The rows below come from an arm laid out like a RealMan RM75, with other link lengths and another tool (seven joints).
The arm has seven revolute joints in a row. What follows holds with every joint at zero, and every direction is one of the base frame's. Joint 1 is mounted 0.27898 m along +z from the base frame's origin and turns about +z. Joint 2 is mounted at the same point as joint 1 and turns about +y. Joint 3 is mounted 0.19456 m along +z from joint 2 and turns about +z. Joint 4 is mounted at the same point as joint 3 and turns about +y. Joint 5 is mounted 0.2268 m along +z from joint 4 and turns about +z. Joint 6 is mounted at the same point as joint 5 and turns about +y. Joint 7 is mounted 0.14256 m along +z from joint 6 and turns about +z. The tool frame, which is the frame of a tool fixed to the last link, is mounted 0.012 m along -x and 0.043 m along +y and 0.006 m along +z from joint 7; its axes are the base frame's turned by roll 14.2, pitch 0 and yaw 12.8 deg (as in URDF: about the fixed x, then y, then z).
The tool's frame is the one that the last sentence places.
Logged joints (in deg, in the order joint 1, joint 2, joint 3, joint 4, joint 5, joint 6, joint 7), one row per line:
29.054, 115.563, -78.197, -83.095, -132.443, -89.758, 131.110
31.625, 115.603, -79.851, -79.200, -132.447, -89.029, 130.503
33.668, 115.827, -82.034, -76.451, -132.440, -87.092, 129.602
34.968, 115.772, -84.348, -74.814, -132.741, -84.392, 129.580
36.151, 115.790, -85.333, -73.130, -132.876, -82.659, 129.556
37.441, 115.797, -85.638, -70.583, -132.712, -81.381, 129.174
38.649, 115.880, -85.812, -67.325, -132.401, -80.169, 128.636
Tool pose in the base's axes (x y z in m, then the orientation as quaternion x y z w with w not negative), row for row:
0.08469, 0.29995, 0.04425, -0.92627, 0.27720, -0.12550, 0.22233
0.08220, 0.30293, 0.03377, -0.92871, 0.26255, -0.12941, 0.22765
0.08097, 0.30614, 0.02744, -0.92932, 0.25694, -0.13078, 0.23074
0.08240, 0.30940, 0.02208, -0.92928, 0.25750, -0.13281, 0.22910
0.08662, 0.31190, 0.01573, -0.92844, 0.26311, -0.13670, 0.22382
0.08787, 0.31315, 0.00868, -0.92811, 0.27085, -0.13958, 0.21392
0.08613, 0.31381, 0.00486, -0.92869, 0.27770, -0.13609, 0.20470
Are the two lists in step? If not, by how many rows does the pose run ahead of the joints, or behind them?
The pose runs 2 rows ahead of the joints: the pose in row i belongs to the joints in row i + 2.
